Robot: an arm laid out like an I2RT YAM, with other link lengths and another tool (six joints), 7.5 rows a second.
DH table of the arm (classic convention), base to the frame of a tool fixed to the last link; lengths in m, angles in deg. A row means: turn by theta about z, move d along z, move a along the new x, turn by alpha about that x. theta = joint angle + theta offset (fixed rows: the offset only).
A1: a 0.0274; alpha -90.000; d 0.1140; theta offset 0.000
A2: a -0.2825; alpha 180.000; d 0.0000; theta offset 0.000
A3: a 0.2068; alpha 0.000; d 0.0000; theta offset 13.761
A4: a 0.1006; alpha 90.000; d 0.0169; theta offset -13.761
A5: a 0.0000; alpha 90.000; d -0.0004; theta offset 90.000
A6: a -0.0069; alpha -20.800; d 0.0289; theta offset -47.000
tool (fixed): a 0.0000; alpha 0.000; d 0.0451; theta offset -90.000
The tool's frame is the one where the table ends.
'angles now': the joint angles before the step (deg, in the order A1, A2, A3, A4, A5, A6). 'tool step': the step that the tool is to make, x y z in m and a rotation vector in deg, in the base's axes. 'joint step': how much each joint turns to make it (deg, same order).
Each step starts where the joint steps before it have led.
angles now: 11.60 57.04 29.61 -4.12 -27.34 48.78
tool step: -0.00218 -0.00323 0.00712 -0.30 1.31 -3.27
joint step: -0.09 -1.49 2.20 -4.23 2.72 1.84
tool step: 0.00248 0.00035 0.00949 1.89 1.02 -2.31
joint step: 0.00 -0.09 2.11 -1.49 0.88 3.25
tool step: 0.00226 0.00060 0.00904 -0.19 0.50 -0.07
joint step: 0.09 0.53 2.99 -2.98 0.18 0.01
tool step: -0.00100 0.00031 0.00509 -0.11 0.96 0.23
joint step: 0.09 0.08 2.02 -2.90 -0.16 0.00
